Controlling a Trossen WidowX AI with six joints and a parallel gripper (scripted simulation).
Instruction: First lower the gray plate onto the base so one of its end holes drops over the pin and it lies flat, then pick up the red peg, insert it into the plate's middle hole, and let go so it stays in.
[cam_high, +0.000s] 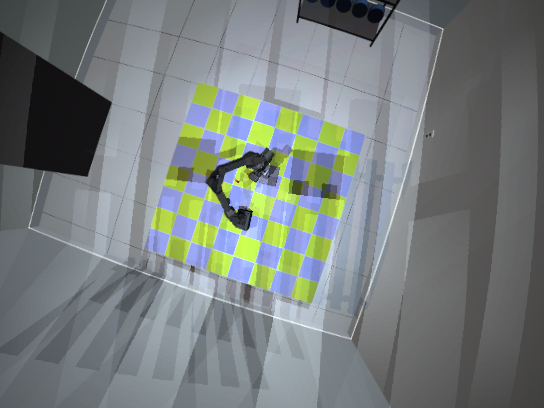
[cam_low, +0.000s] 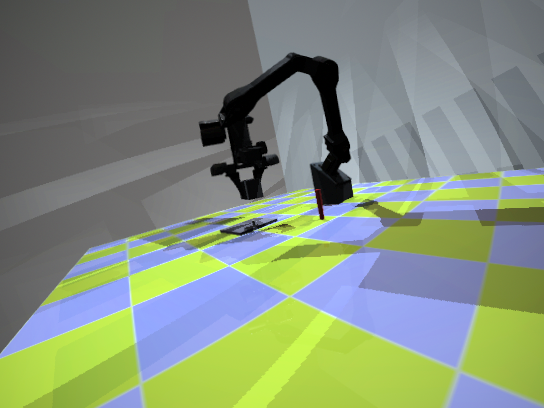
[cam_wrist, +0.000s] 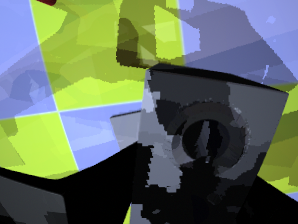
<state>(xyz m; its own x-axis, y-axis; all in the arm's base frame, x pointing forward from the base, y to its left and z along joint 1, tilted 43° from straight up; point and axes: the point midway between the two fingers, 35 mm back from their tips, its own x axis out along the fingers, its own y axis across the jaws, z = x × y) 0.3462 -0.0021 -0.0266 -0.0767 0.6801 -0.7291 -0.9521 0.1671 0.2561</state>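
Right now the dark base is 4 cm to the right of my gripper tip and 9 cm below it. Also, from my gripper tip: red peg 11 cm behind, 14 cm to the left, 6 cm below; then gray plate 3 cm above.
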